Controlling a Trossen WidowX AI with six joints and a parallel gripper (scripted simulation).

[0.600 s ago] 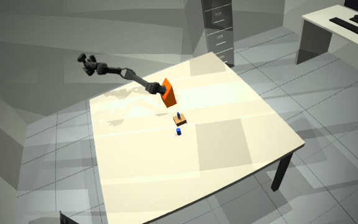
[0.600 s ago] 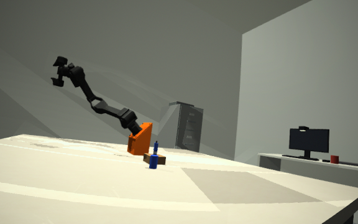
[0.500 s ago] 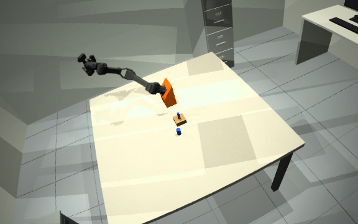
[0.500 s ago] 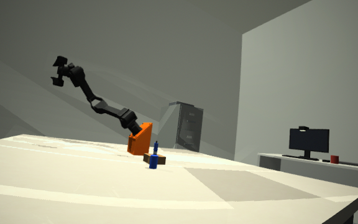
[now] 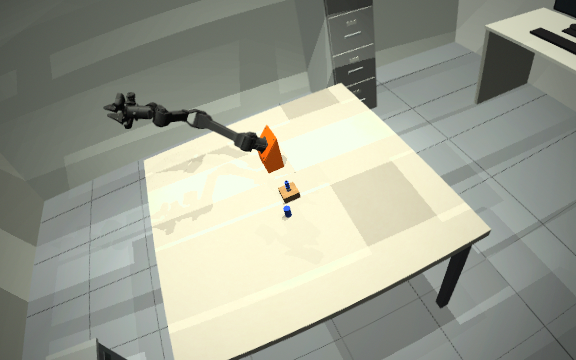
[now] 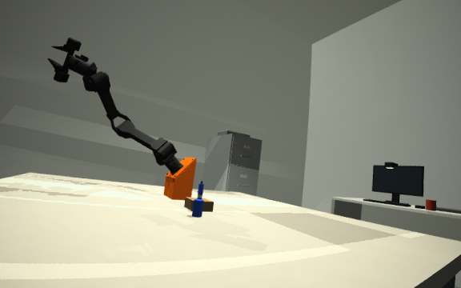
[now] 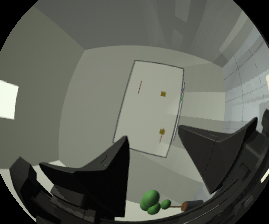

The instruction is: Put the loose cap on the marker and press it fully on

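The blue marker cap lies 62 cm to the left of my gripper tip, 51 cm below it and 42 cm ahead of it.
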